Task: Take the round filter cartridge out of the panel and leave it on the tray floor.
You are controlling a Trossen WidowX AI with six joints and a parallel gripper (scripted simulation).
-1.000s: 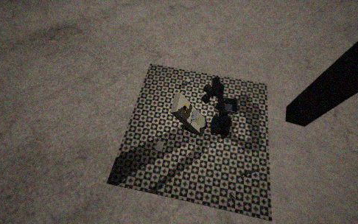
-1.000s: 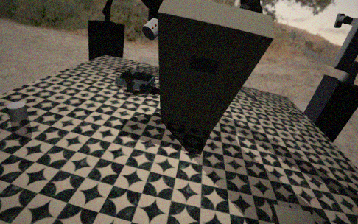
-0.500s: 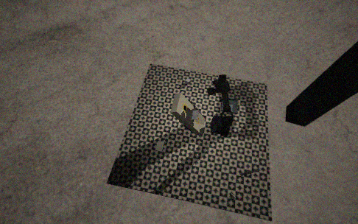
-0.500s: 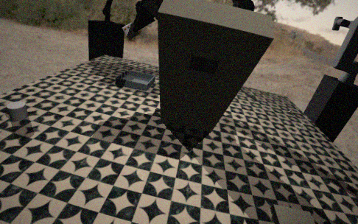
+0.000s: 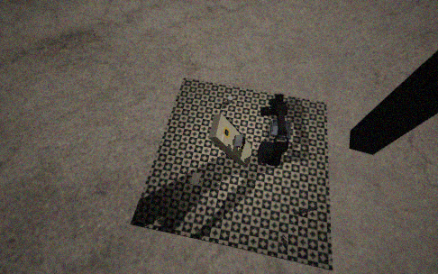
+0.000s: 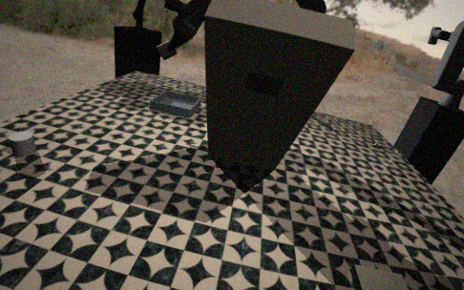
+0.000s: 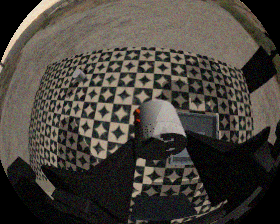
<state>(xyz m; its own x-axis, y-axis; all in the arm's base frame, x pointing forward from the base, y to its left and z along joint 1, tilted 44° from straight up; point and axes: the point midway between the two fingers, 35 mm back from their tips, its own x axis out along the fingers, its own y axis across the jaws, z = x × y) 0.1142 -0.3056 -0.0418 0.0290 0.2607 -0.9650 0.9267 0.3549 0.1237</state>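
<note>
My gripper tip is 21 cm above the dark tray, 13 cm past it and 2 cm to the left of it. The rest, counted from my gripper tip: round filter cartridge right at my gripper tip.
</note>
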